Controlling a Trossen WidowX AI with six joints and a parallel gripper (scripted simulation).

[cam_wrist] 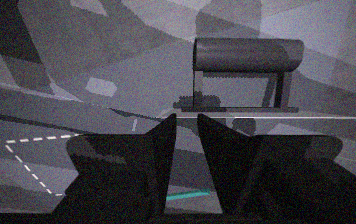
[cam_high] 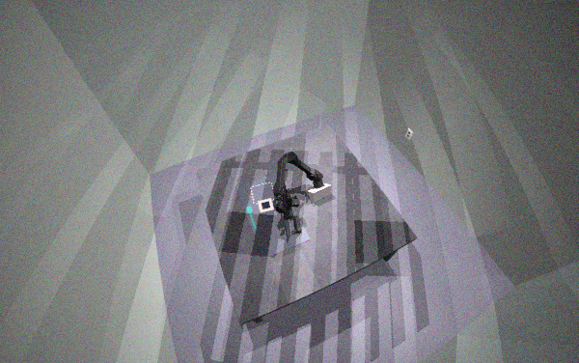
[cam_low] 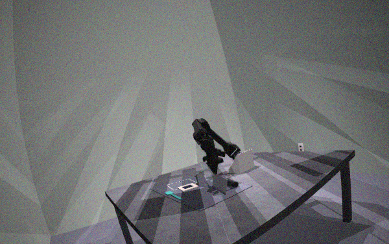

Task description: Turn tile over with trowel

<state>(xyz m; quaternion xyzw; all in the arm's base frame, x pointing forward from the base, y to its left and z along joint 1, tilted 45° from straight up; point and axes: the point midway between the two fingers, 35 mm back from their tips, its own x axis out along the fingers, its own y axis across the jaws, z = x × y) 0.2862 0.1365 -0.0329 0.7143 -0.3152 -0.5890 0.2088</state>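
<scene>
Now: the dark mat 11 cm ahead of my gripper tip, 9 cm to the right of it and 9 cm below it. Round my gripper tip: teal trowel (25 cm ahead, 11 cm to the right, 7 cm below); tile (15 cm to the right, 12 cm ahead, 7 cm below).
</scene>
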